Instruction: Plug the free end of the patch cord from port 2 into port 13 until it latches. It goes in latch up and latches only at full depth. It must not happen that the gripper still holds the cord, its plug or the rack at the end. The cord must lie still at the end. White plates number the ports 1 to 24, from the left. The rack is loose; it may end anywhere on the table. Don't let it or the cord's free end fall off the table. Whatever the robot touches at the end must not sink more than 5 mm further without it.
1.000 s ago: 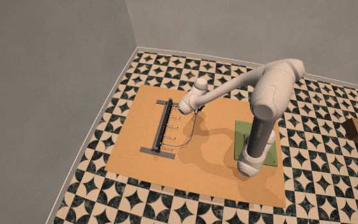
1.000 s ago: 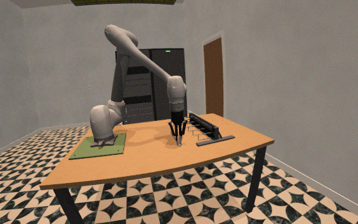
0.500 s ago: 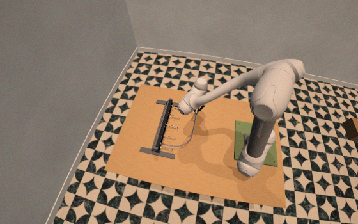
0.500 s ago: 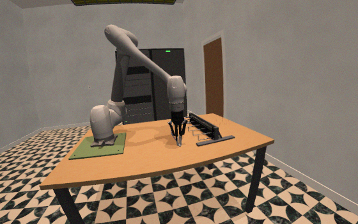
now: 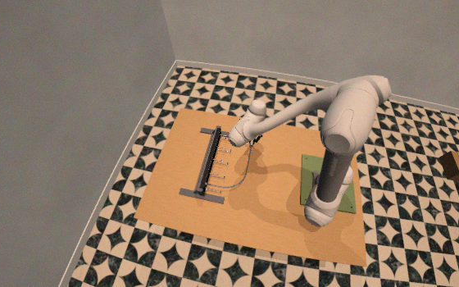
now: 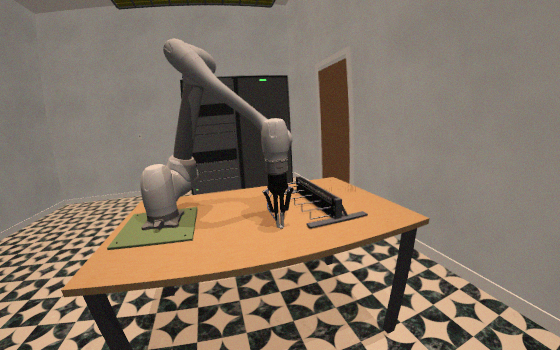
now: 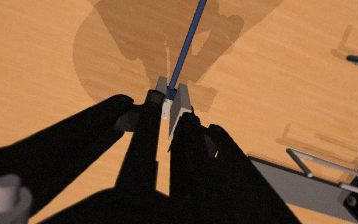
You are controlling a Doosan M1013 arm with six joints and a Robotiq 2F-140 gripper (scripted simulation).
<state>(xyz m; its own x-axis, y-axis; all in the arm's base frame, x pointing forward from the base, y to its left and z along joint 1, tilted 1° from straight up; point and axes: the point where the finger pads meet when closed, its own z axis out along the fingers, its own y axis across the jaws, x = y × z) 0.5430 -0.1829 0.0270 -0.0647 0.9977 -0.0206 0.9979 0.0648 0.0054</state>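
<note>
Right now my hand is 30 mm above the cord end and 10 mm to the left of it.
</note>
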